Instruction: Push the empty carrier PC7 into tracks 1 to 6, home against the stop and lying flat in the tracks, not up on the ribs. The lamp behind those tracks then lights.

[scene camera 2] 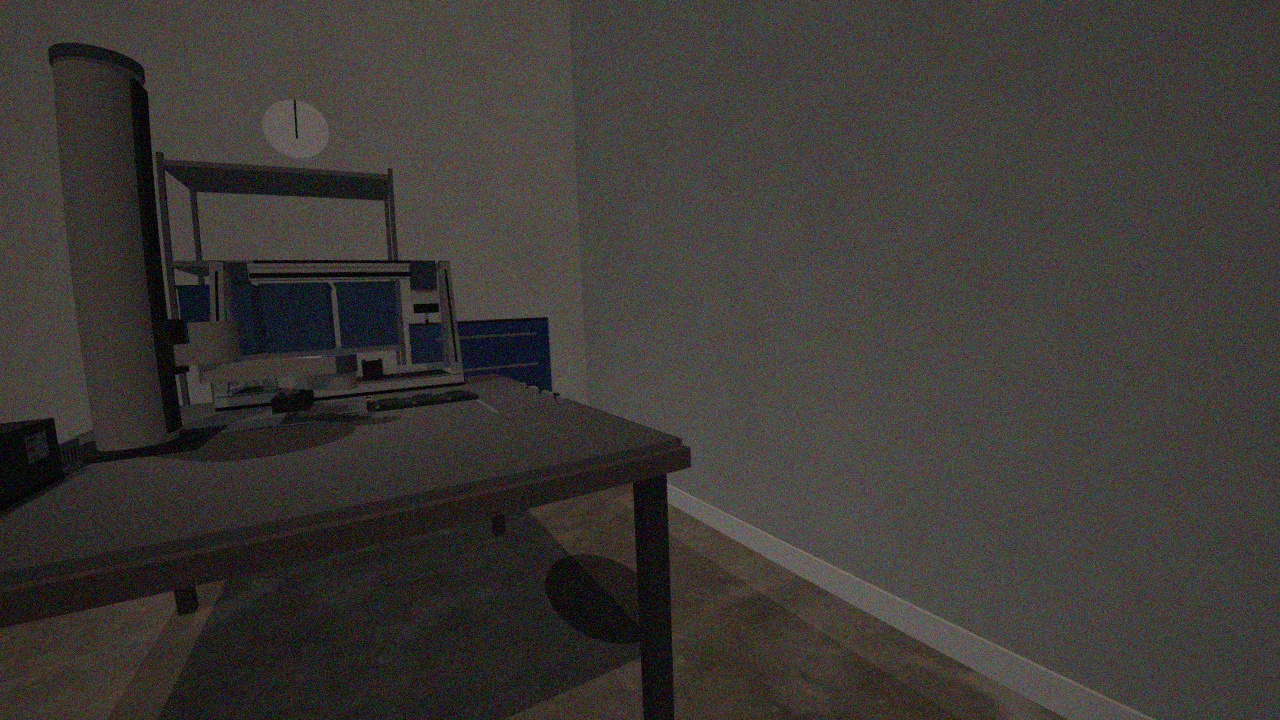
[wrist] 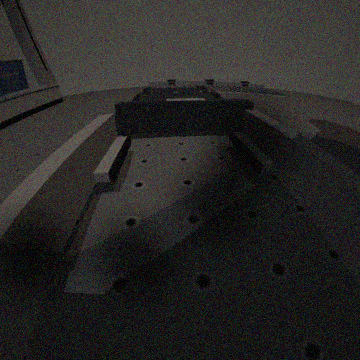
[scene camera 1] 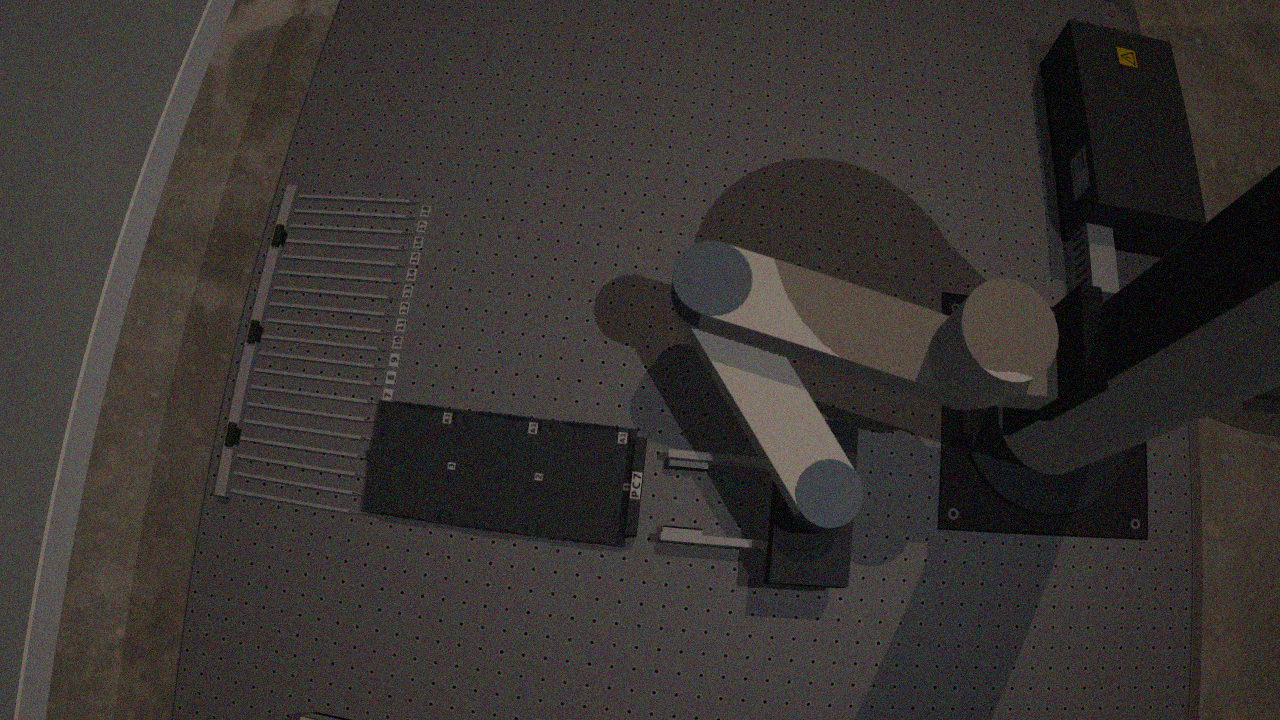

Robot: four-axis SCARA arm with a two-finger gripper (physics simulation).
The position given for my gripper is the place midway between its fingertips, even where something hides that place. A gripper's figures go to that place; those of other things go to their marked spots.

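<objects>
My gripper (scene camera 2: 357, 404) is 1620 mm from the lens, and a black carrier PC7 (scene camera 2: 451, 396) is likewise 1620 mm from the lens.
</objects>
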